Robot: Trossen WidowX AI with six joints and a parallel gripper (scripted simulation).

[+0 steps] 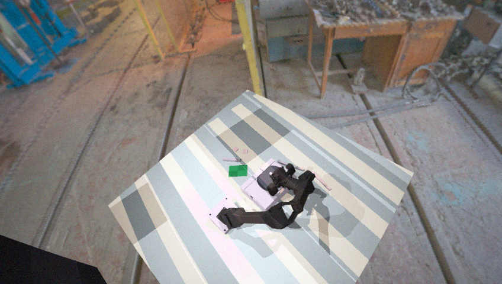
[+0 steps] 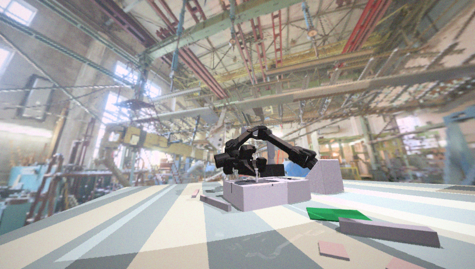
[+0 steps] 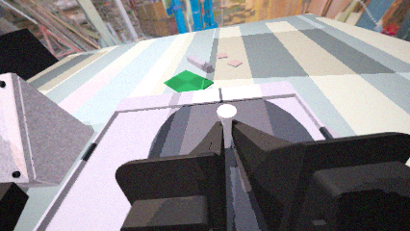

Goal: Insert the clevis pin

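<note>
Now: the clevis pin 10 mm below my gripper tip. Round my gripper tip: grey disc 20 mm below, 10 mm to the right; steel tray 40 mm below, 30 mm behind, 10 mm to the right; green patch 210 mm to the left, 80 mm below, 50 mm behind.
</note>
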